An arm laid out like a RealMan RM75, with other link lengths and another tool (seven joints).
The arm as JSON. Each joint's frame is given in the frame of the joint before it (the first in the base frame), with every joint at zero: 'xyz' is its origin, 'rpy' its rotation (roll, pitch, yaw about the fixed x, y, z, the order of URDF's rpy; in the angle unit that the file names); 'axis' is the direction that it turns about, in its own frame. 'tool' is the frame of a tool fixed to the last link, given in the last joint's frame.
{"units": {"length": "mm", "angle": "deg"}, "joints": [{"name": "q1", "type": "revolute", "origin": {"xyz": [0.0, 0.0, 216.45], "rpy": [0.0, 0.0, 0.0]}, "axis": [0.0, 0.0, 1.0]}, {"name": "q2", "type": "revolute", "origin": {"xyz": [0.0, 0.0, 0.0], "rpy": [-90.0, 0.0, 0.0]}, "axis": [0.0, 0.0, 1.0]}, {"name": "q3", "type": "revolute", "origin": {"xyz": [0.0, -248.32, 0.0], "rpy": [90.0, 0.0, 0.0]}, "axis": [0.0, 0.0, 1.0]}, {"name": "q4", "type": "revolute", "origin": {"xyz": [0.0, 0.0, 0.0], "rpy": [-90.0, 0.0, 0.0]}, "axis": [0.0, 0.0, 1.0]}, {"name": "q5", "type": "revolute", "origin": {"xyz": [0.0, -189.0, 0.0], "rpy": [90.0, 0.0, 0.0]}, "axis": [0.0, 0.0, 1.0]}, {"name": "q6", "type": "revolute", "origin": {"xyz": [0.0, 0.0, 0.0], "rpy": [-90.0, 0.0, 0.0]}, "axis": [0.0, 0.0, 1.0]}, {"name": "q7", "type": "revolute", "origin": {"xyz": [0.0, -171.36, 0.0], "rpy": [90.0, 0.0, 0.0]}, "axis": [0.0, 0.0, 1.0]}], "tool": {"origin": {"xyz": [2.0, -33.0, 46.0], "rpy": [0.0, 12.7, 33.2]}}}
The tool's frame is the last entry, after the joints.
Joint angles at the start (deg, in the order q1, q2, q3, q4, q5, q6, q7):
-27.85, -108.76, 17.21, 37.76, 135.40, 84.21, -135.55
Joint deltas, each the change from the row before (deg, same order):
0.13, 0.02, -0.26, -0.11, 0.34, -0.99, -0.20
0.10, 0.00, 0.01, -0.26, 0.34, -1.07, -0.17
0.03, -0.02, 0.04, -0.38, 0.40, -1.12, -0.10
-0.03, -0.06, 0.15, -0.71, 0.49, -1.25, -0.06
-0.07, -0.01, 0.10, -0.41, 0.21, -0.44, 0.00
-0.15, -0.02, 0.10, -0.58, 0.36, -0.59, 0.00
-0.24, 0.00, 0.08, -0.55, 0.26, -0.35, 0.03
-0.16, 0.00, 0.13, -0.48, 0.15, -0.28, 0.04
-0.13, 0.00, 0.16, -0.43, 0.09, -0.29, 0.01
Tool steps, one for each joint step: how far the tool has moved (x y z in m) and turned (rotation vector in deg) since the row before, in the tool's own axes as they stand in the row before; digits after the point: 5 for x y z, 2 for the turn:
-0.00115, -0.00441, -0.00157, 1.19, 0.03, -0.21
-0.00203, -0.00379, -0.00078, 1.05, -0.20, -0.15
-0.00234, -0.00338, -0.00013, 0.96, -0.28, -0.11
-0.00387, -0.00249, 0.00095, 0.80, -0.50, -0.21
-0.00176, -0.00030, 0.00089, 0.15, -0.28, -0.10
-0.00235, -0.00020, 0.00145, 0.17, -0.41, -0.11
-0.00133, 0.00083, 0.00194, -0.11, -0.32, -0.07
-0.00135, 0.00081, 0.00156, -0.12, -0.28, -0.07
-0.00121, 0.00065, 0.00140, -0.08, -0.24, -0.07

